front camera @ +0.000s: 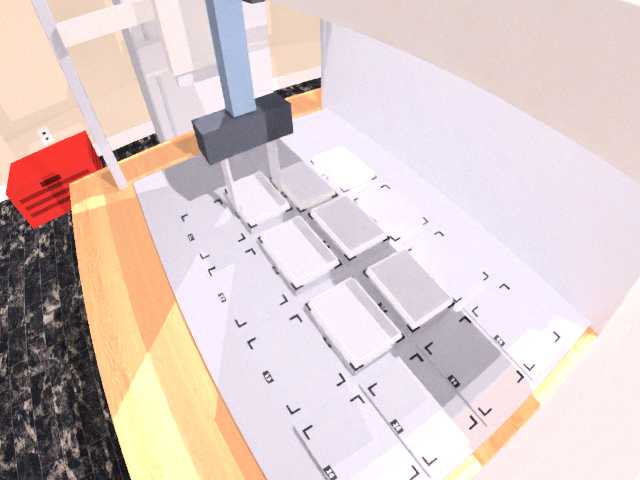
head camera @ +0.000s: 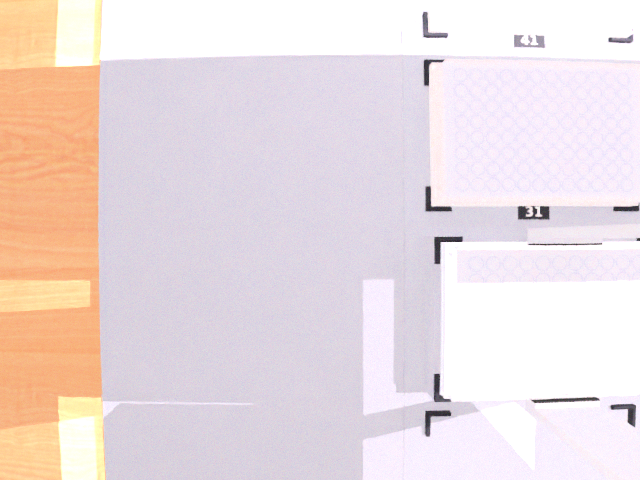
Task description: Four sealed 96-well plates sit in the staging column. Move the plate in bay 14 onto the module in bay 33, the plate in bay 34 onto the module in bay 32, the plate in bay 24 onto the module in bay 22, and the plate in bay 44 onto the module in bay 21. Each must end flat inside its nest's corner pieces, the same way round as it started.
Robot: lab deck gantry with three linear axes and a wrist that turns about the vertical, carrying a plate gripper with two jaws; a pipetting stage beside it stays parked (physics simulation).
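Places are measured from the robot's base along level axes (x back, y right, z up), in metres.
Pixels of known places: gripper, fingertip midpoint: (front camera: 256, 196) (head camera: 558, 319); robot's base at its link origin: (front camera: 183, 217).
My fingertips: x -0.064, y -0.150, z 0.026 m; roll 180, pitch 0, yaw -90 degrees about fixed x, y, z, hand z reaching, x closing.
Observation:
For each thing: its top centre in the pictures, then the offset to it from my fingertips. "spot": a spot on its surface instead.
- sealed plate at its top centre: (head camera: 567, 322) (front camera: 256, 193) dz +0.007, dx +0.000, dy +0.000 m
- bay 22 at a spot on its surface: (front camera: 298, 250) spot: dz +0.007, dx -0.173, dy +0.003 m
- bay 32 at a spot on its surface: (front camera: 348, 225) spot: dz +0.007, dx -0.173, dy -0.101 m
- bay 33 at a spot on its surface: (front camera: 409, 288) spot: dz +0.007, dx -0.338, dy -0.102 m
- white plate-like piece at its top centre: (front camera: 343, 164) dz -0.012, dx +0.000, dy -0.214 m
A sealed plate (front camera: 260, 193) (head camera: 532, 341) lies in the bay 21 nest, looking level, its left edge inside the black corner pieces in the head view. My gripper (front camera: 255, 198) (head camera: 566, 321) is lowered over it, with one jaw at each long side, and appears shut on it; the jaw pads line up with its edges. Further plates lie flat at bay 22 (front camera: 298, 250), bay 32 (front camera: 348, 225) and bay 33 (front camera: 409, 288). The staging bays 14, 24, 34 and 44 hold no plates in the front view. The right end of the gripped plate is outside the head view.
A plate (front camera: 305, 189) (head camera: 537, 129) in bay 31 lies close beside the far jaw. Another white plate-like piece (front camera: 343, 167) is at bay 41, and a plate (front camera: 353, 321) lies in bay 23. A tall pale wall (front camera: 439, 129) runs along the deck's far side.

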